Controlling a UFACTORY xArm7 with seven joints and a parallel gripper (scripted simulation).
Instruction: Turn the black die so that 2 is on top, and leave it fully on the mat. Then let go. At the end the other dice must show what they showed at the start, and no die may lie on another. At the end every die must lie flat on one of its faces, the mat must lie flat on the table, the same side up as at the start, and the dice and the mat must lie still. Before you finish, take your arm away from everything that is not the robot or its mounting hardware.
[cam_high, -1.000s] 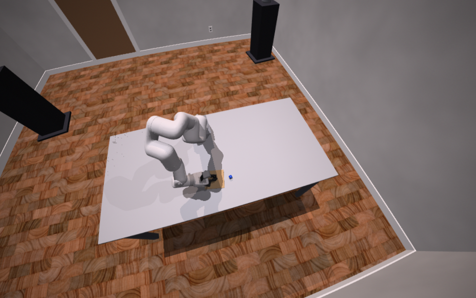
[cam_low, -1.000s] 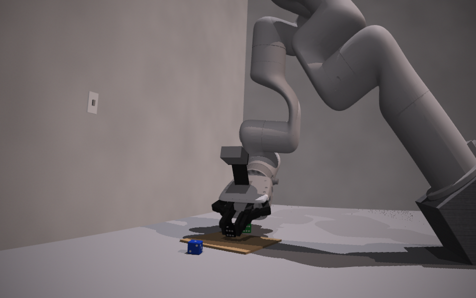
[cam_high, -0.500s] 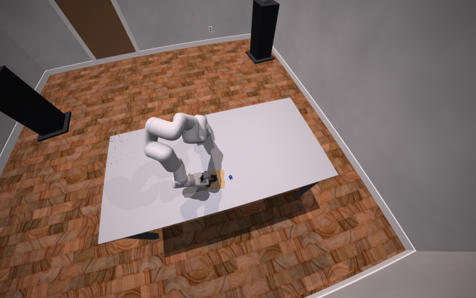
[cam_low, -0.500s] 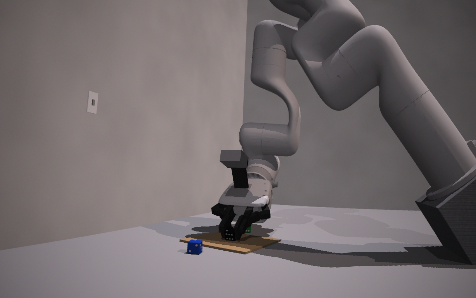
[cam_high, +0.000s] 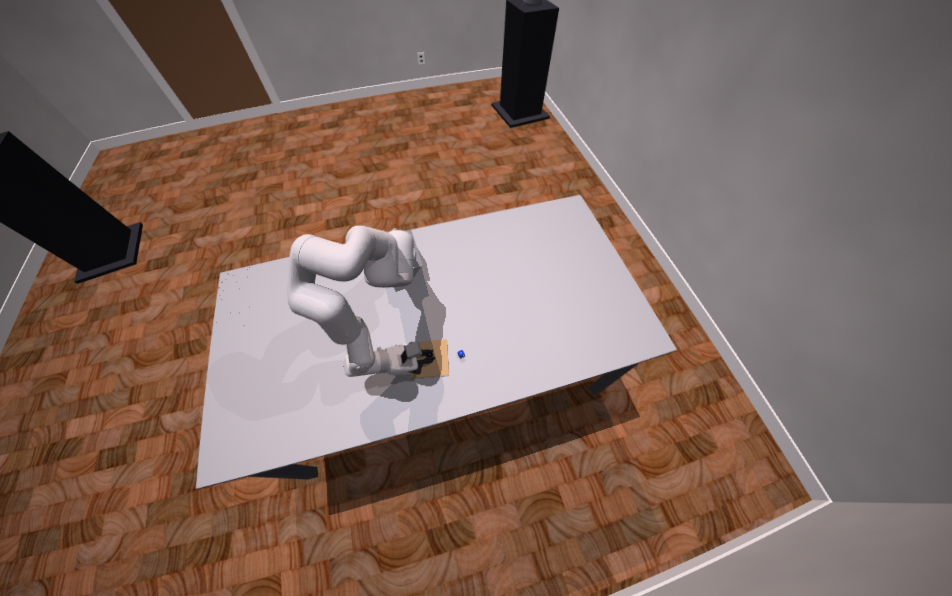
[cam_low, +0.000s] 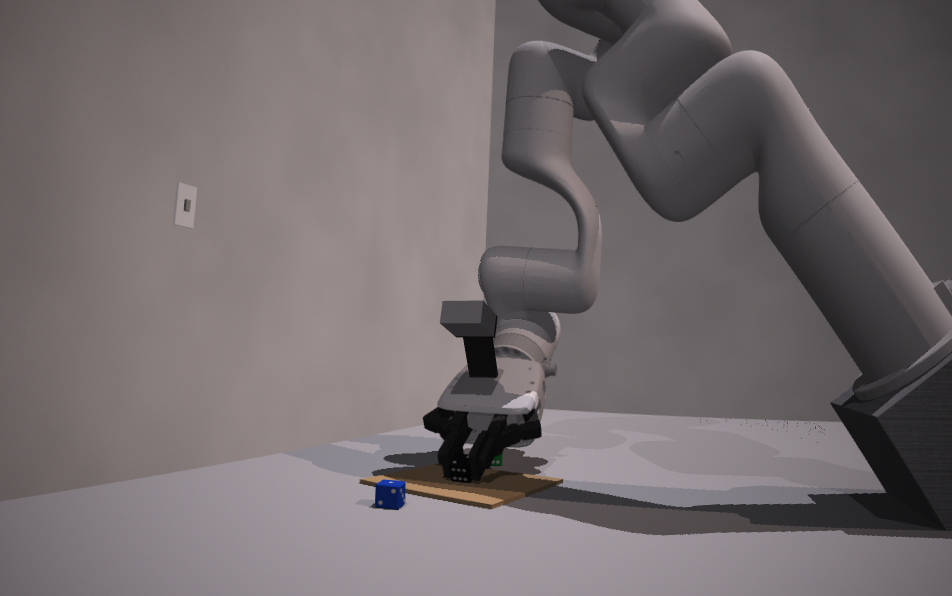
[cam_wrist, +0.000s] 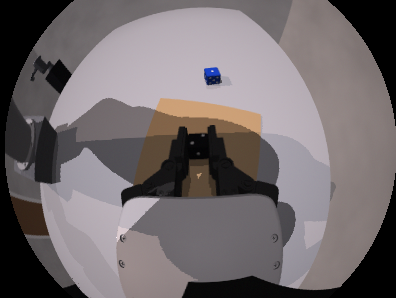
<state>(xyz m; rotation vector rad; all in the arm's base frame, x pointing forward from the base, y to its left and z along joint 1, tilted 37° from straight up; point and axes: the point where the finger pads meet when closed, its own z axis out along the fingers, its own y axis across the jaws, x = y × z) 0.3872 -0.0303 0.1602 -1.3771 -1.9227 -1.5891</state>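
Now: the tan mat 30 mm below my hand. The rest, counted from my hand: black die 10 mm to the left, 10 mm below; green die 120 mm to the right, 20 mm below; blue die 30 mm ahead, 120 mm to the left, 20 mm below.
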